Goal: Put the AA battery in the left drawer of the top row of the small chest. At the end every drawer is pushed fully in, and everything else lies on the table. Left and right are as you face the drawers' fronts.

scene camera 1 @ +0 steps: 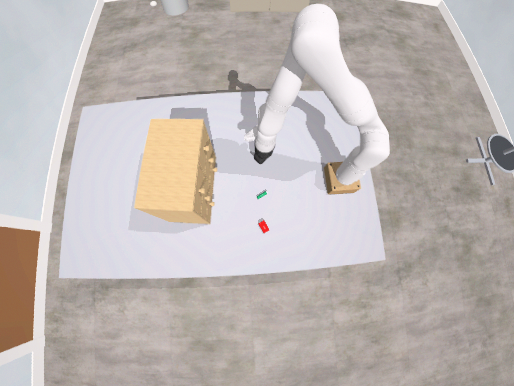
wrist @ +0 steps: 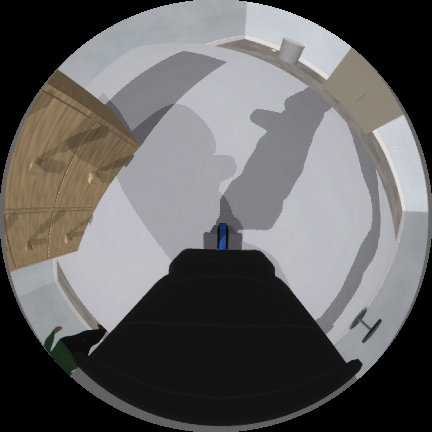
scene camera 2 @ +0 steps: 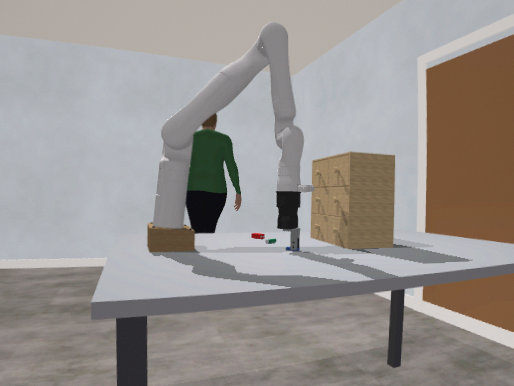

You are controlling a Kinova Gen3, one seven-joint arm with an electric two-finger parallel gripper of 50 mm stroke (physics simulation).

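Places are measured from the arm's base along level axes (x ahead, y left, z up), in millimetres.
Where they show: gripper, fingertip midpoint: (scene camera 1: pixel 257 158) (wrist: pixel 222 233) (scene camera 2: pixel 294 249); arm's base, link origin: (scene camera 1: pixel 345 175) (scene camera 2: pixel 168 226).
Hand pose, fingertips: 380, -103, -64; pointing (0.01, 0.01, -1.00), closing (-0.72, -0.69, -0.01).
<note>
Each offset is from my fingertips to the top centre of the thing, as dx, dy, dz. "spot": to the spot under its first point. Level surfaces: height alone.
My gripper (scene camera 2: pixel 294 246) (wrist: pixel 222 233) points down at table height in front of the chest, shut on a blue cylinder {-6, +6, +6} (scene camera 2: pixel 289 248) (wrist: pixel 223 241) that looks like a battery. The fingers hide part of it; I cannot tell whether it touches the table. In scene camera 1 the black gripper body hides the fingertips. The small wooden chest {+289, +142, +319} (scene camera 1: pixel 172 162) (scene camera 2: pixel 372 200) (wrist: pixel 25 190) has three rows of two drawers, and all visible fronts look flush. The top row's left drawer {spot: +202, +190, +254} (scene camera 2: pixel 323 174) is in the column farther from scene camera 2. A print naming the AA size is not readable.
A small green object {-16, +173, +10} (scene camera 1: pixel 262 194) (scene camera 2: pixel 270 241) and a red one with a silver end {-18, +311, +14} (scene camera 1: pixel 263 226) (scene camera 2: pixel 257 236) lie on the table {dz -4} (scene camera 1: pixel 100 250) (scene camera 2: pixel 150 285). The arm's wooden base (scene camera 1: pixel 343 188) (scene camera 2: pixel 170 240) stands opposite the chest's fronts. Handles stick out from the drawers.
</note>
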